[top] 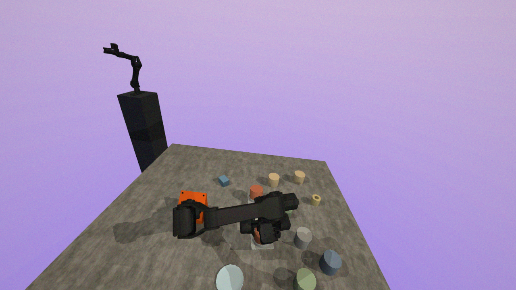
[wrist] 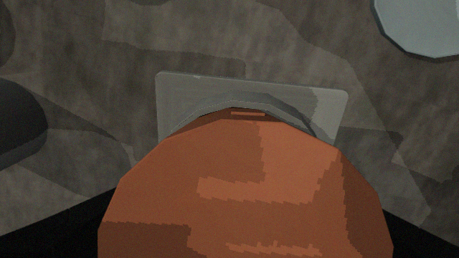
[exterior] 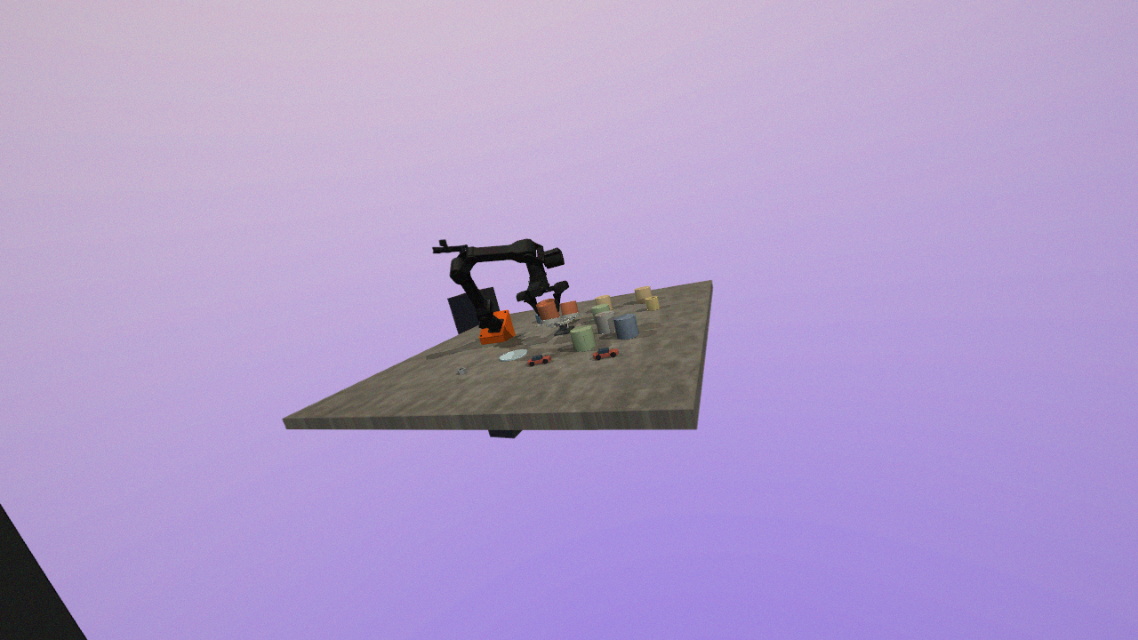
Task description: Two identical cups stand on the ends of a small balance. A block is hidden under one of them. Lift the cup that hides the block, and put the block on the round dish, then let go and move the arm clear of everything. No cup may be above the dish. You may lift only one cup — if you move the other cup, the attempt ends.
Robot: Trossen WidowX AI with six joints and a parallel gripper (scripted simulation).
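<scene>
My gripper tip is 20 mm above the grey block. Round my gripper tip: balance beam: 130 mm to the left, 70 mm below, 30 mm behind; pale blue round dish: 130 mm to the right, 100 mm below, 100 mm behind; grey cylinder: 200 mm ahead, 70 mm below, 50 mm to the left.
</scene>
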